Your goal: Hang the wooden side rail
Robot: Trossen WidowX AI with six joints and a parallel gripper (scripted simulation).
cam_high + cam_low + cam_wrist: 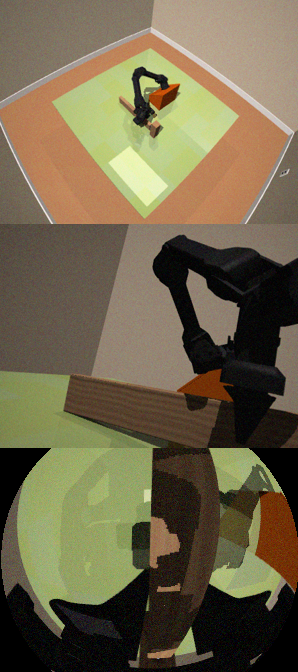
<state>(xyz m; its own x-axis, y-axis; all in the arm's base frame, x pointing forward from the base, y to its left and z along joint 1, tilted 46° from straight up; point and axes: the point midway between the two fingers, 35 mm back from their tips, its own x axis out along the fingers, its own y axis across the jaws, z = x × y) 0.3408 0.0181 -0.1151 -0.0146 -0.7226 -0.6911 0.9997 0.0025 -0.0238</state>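
Now: the headboard post 13 cm to the left of my gripper tip and 4 cm above it.
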